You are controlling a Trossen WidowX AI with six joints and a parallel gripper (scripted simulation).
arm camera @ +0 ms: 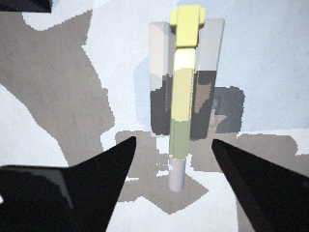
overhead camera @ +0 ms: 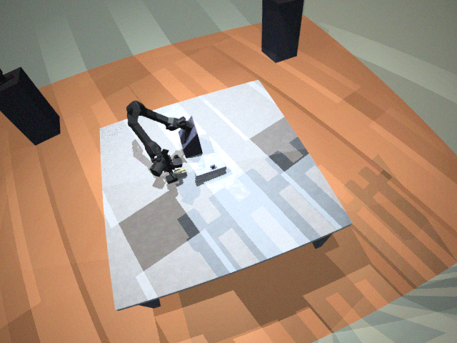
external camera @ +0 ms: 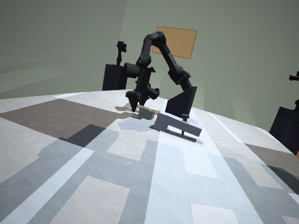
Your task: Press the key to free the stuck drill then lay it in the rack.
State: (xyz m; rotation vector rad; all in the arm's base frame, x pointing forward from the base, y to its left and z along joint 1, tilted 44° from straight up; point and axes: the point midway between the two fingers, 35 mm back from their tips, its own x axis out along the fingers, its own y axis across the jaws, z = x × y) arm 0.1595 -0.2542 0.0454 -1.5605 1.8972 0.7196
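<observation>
Right now my gripper tip is 4 cm to the right of the drill and 3 cm below it. Also, from my gripper tip: dark key 24 cm to the left, 10 cm ahead, 4 cm above; then rack 5 cm to the left, 1 cm ahead.
</observation>
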